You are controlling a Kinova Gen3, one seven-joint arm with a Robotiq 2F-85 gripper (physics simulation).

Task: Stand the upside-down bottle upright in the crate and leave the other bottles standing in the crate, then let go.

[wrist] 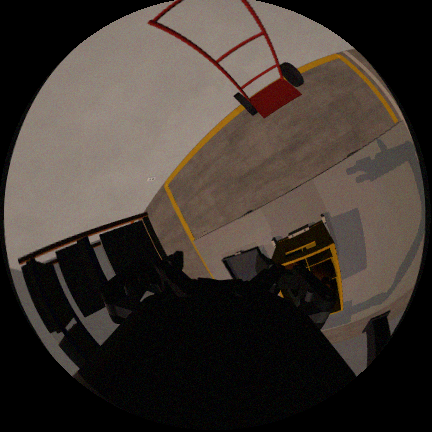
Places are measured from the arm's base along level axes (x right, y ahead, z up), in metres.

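Pixels of known places: gripper, fingertip midpoint: [219, 261].
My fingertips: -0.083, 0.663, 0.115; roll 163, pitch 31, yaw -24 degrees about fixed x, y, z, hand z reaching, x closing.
Note:
Behind a point stands the place of what it marks, as x, y, z.
The crate [338, 280] {0.103, 0.440, -0.075}, black with yellow rims and dividers, stands on the table at the lower right of the wrist view. Dark brownish shapes [327, 281] {0.073, 0.427, -0.095} show in its compartments; they are too dark to tell which is the upside-down bottle or how each one stands. My gripper [219, 261] {-0.083, 0.663, 0.115} is open, with its two dark fingers wide apart and nothing between them. The right finger overlaps the crate's near left part and hides some of its inside. The left finger is well to the left of the crate.
A dark grey shallow box [247, 264] {-0.250, 0.427, -0.240} is just left of the crate, partly behind the right finger. Large black panels [125, 245] stand at the left. A dark post [378, 335] is at the lower right. A red hand truck [277, 97] stands on the floor beyond the table's edge.

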